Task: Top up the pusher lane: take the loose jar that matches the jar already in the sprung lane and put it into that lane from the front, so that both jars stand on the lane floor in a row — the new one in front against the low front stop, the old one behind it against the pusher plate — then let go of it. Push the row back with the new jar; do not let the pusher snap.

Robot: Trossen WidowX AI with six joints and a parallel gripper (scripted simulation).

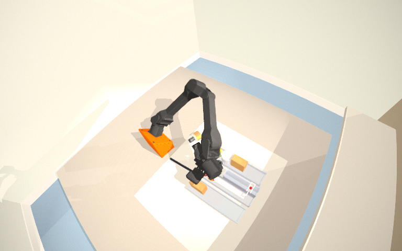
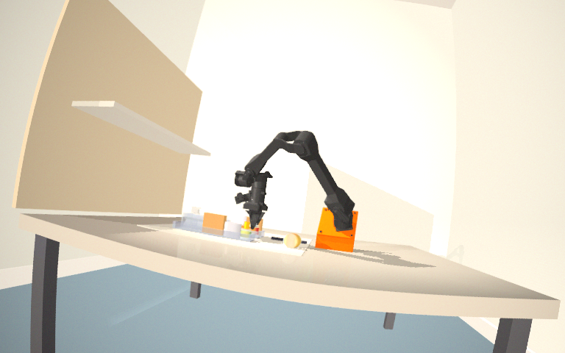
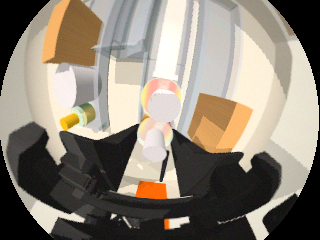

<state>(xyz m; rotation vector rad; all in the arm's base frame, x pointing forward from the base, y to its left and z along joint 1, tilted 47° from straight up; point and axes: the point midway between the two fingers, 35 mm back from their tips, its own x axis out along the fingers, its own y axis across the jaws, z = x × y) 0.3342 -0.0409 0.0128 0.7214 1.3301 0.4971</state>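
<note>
Now: gripper tip 14 cm past the dark rod, 3 cm to the left of it and 3 cm above it.
</note>
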